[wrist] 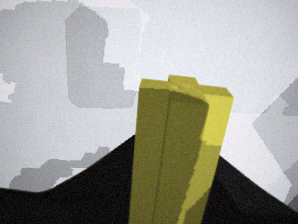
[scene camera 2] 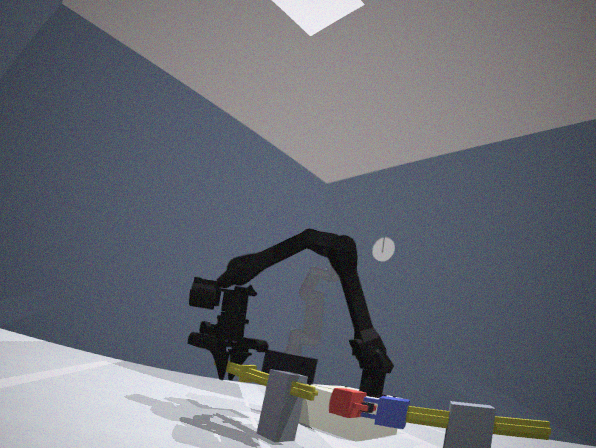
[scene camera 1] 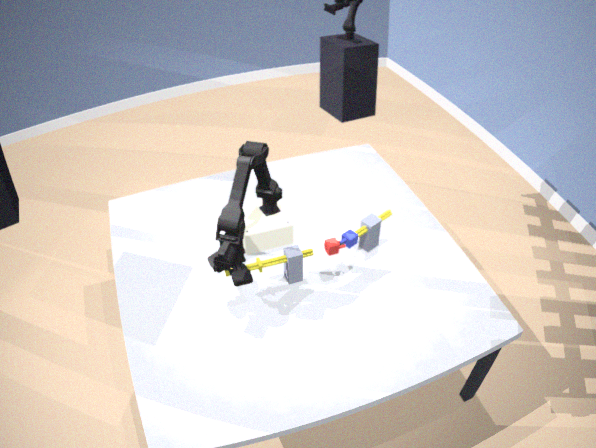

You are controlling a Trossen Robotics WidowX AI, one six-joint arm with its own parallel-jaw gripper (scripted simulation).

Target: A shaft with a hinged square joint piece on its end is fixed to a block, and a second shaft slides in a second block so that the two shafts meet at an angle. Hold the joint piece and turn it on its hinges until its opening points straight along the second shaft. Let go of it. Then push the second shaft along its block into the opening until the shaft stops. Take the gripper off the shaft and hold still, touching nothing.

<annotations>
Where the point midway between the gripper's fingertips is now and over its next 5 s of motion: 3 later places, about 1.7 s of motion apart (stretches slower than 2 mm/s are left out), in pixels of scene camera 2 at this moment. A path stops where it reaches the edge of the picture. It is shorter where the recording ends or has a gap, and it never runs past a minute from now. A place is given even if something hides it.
The gripper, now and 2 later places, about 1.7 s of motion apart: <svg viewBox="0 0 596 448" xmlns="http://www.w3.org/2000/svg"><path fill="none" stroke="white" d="M225 380L230 382L246 389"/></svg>
</annotations>
